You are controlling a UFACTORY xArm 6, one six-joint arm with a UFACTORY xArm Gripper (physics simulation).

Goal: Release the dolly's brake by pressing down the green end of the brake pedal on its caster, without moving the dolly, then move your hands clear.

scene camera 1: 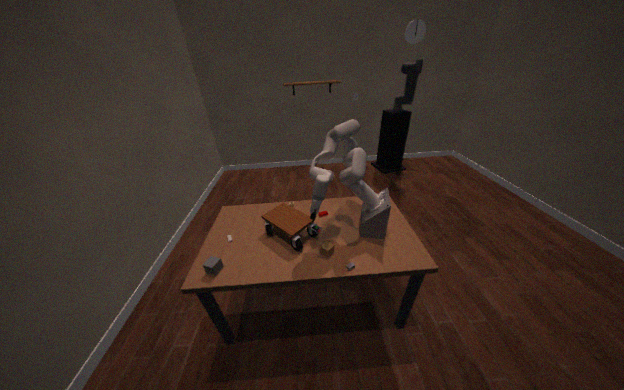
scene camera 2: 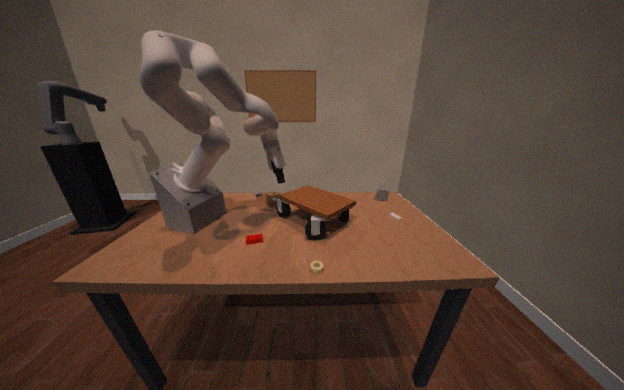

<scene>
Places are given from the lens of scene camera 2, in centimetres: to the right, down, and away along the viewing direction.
dolly (scene camera 2: 325, 205): 6, 4, 79
</scene>
